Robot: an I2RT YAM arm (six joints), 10 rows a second.
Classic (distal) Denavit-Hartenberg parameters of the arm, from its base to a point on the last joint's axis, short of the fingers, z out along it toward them. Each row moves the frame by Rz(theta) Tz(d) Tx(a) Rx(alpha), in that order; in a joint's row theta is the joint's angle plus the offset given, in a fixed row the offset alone. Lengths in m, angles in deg.
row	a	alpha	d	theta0
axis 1	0.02	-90	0.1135	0
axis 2	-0.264	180	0	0
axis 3	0.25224	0	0	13.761
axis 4	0.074	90	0	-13.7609
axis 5	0	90	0	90
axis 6	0	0	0.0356	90
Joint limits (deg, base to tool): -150..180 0..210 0..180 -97..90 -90..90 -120..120
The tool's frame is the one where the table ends.
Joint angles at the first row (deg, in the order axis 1, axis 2, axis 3, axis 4, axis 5, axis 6):
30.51, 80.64, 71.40, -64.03, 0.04, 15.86
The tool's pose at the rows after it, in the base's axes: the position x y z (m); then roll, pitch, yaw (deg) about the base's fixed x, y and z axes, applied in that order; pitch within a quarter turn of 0, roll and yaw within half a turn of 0:
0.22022, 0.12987, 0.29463, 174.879, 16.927, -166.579
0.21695, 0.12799, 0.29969, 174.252, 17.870, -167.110
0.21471, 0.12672, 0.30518, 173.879, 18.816, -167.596
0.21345, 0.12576, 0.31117, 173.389, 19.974, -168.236
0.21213, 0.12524, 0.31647, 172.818, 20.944, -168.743
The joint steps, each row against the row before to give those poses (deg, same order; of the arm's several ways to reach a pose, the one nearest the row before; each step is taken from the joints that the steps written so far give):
0.02, -1.22, 0.19, -0.47, -0.04, 0.49
-0.02, -1.13, 0.10, -0.17, -0.17, 0.40
0.03, -0.81, 0.49, -0.28, 0.08, 0.38
-0.03, -0.64, 0.70, -0.09, 0.09, 0.45
0.04, -0.53, 0.64, -0.09, -0.05, 0.39

